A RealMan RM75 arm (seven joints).
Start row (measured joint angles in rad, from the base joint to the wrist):
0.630, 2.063, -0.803, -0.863, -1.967, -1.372, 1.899
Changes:
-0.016, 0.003, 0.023, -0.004, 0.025, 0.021, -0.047
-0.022, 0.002, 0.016, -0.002, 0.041, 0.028, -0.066
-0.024, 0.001, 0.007, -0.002, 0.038, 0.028, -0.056
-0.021, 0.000, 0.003, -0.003, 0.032, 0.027, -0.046
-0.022, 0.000, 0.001, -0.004, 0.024, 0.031, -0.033
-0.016, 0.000, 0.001, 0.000, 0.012, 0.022, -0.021
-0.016, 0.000, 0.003, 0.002, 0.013, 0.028, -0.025
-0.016, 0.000, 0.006, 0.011, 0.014, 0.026, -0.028
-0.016, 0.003, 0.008, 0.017, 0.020, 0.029, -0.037
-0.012, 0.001, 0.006, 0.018, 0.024, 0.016, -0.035
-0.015, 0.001, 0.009, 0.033, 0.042, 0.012, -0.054
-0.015, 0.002, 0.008, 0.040, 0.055, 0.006, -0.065
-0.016, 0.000, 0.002, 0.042, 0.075, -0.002, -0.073
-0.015, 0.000, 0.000, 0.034, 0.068, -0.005, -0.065
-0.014, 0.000, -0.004, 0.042, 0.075, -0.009, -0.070
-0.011, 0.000, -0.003, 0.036, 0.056, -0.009, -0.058
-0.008, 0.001, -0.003, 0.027, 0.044, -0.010, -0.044
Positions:
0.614, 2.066, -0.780, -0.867, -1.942, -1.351, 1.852
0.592, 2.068, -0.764, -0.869, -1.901, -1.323, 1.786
0.568, 2.069, -0.757, -0.871, -1.863, -1.295, 1.730
0.547, 2.069, -0.754, -0.874, -1.831, -1.268, 1.684
0.525, 2.069, -0.753, -0.878, -1.807, -1.237, 1.651
0.509, 2.069, -0.752, -0.878, -1.795, -1.215, 1.630
0.493, 2.069, -0.749, -0.876, -1.782, -1.187, 1.605
0.477, 2.069, -0.743, -0.865, -1.768, -1.161, 1.577
0.461, 2.072, -0.735, -0.848, -1.748, -1.132, 1.540
0.449, 2.073, -0.729, -0.830, -1.724, -1.116, 1.505
0.434, 2.074, -0.720, -0.797, -1.682, -1.104, 1.451
0.419, 2.076, -0.712, -0.757, -1.627, -1.098, 1.386
0.403, 2.076, -0.710, -0.715, -1.552, -1.100, 1.313
0.388, 2.076, -0.710, -0.681, -1.484, -1.105, 1.248
0.374, 2.076, -0.714, -0.639, -1.409, -1.114, 1.178
0.363, 2.076, -0.717, -0.603, -1.353, -1.123, 1.120
0.355, 2.077, -0.720, -0.576, -1.309, -1.133, 1.076

